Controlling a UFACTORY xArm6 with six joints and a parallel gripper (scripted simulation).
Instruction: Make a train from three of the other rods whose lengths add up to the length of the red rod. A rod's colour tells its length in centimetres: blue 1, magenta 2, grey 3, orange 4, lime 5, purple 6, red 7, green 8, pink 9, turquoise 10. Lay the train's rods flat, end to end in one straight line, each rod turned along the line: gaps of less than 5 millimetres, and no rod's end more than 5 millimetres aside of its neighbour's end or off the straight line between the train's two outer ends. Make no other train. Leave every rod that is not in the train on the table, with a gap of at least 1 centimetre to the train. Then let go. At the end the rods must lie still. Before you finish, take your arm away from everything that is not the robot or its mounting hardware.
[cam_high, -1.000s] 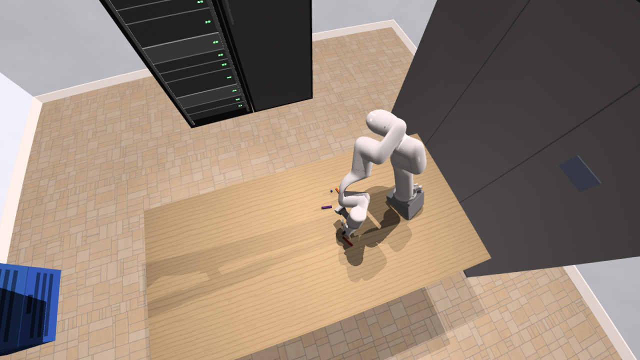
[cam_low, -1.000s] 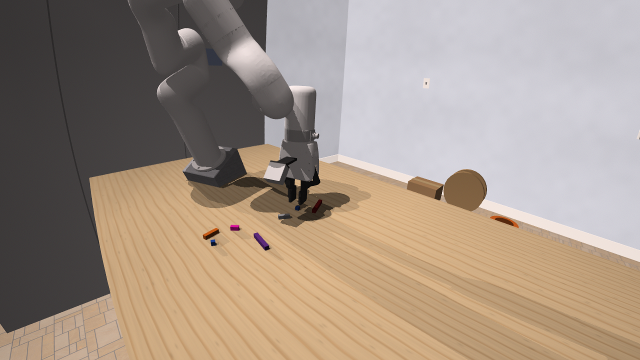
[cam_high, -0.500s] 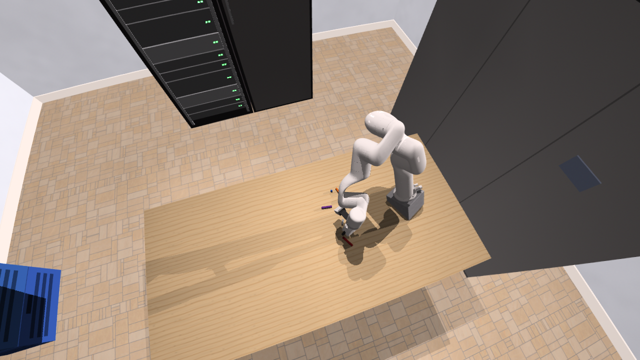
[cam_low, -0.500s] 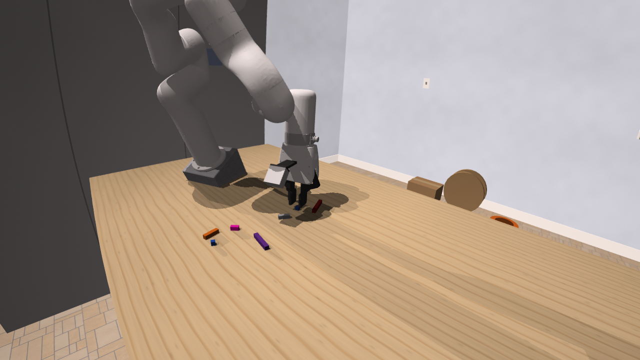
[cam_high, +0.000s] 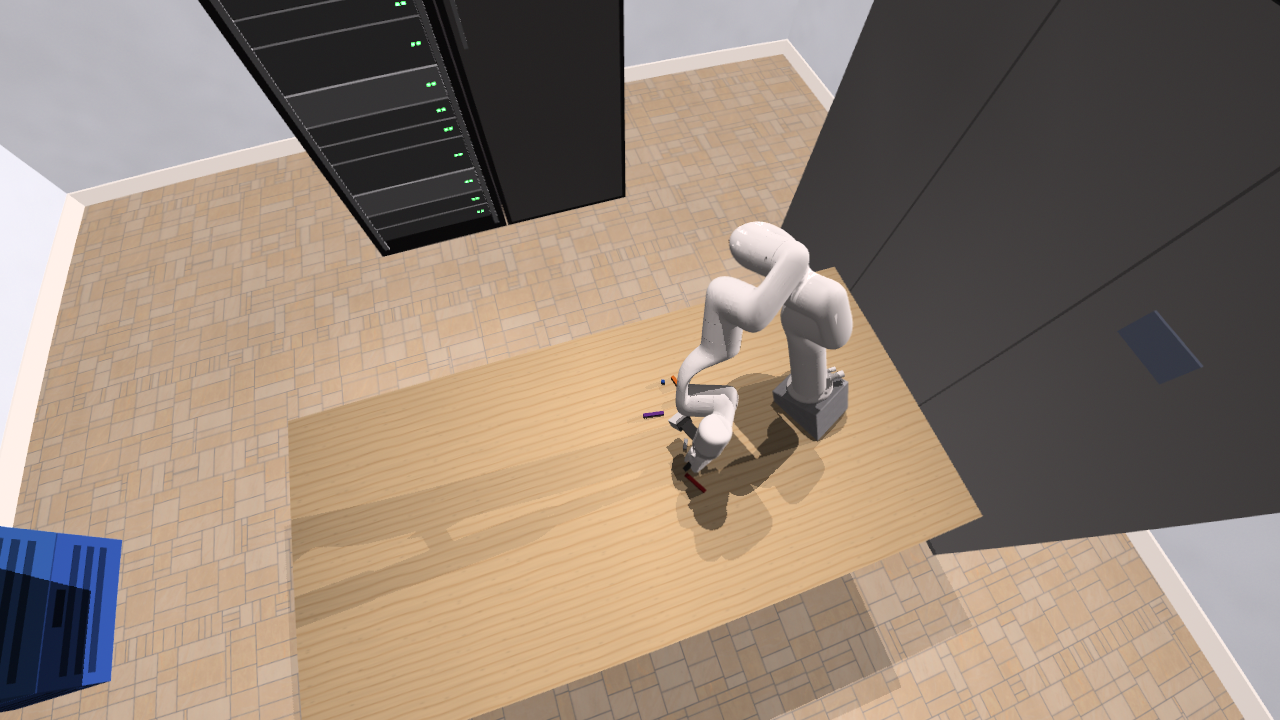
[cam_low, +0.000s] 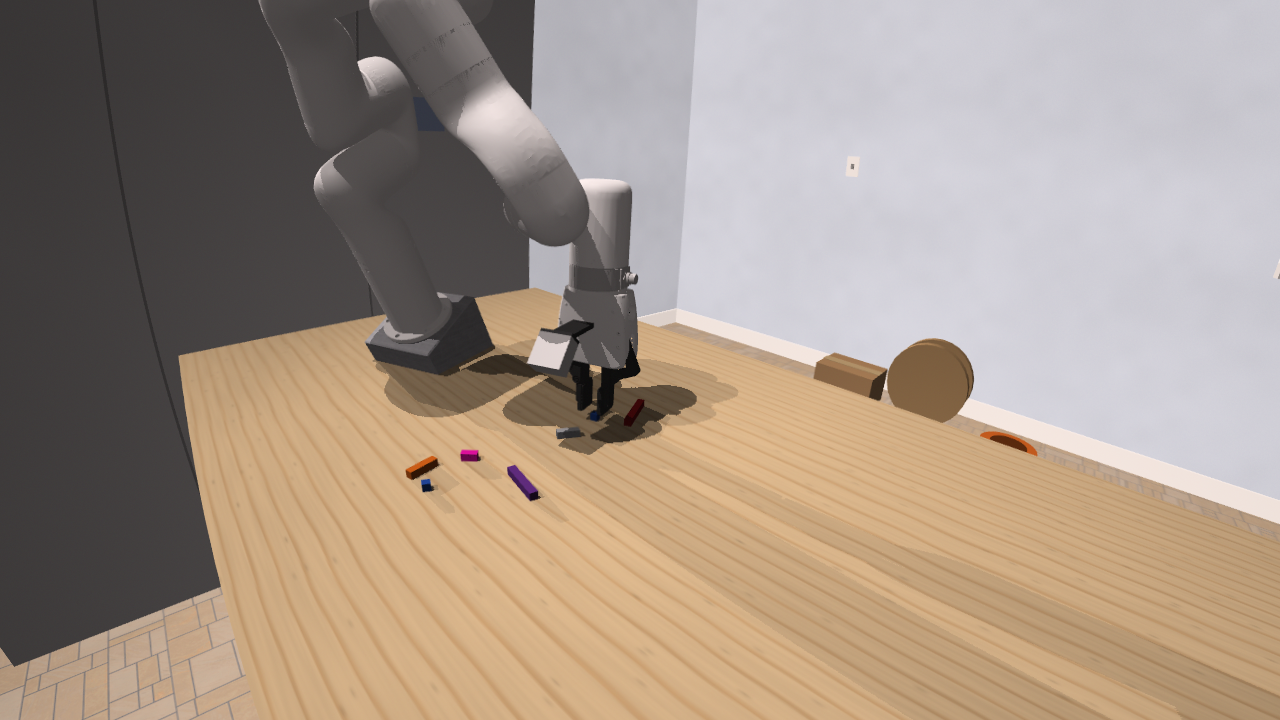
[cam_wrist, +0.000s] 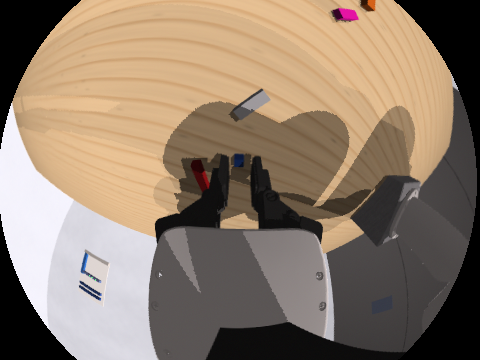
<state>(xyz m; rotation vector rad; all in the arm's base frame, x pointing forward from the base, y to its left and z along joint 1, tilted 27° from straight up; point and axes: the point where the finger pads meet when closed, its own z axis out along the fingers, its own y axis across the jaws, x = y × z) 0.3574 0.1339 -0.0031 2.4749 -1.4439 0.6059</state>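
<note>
Now: hand 2 cm short of the red rod, 5 cm to the right of it and 3 cm above it. From my hand the other things lie so: purple rod 9 cm ahead, 16 cm to the right, 3 cm below; then magenta rod 19 cm to the right, 3 cm below; then grey rod 2 cm ahead, 6 cm to the right, 3 cm below.
</note>
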